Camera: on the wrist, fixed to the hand. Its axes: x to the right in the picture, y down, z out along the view.
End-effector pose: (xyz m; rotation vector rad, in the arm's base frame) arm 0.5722 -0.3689 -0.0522 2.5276 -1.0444 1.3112
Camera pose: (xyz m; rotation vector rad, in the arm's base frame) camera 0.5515 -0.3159 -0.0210 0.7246 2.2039 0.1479
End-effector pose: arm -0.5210 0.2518 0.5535 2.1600 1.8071 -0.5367
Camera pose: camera -0.5504 0.2707 0.6082 1.5765 -1.9255 0.2690
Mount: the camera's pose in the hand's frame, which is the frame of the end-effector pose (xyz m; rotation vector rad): -0.0123 -0.0338 -0.0540 -0.2511 -0.3391 3.0842
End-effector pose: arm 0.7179 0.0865 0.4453 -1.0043 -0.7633 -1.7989
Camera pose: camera 0.6732 0.0605 0.4060 -0.9686 0.9226 1.0390
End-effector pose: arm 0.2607 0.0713 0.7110 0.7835 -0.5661 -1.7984
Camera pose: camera 0.2822 0.0937 0.6540 -0.7718 -0.7072 0.9876
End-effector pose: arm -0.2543 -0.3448 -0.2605 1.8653 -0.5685 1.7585
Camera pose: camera -0.2766 -0.2853 -0.2737 0.3414 1.7661 -0.3938
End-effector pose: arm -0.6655 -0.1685 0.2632 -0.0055 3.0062 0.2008
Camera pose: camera -0.6598 -0.2092 0.3134 3.0224 0.0113 0.4439
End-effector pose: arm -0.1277 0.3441 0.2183 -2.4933 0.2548 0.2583
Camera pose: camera -0.1246 0.3403 0.2830 -0.1940 -2.5558 -1.1870
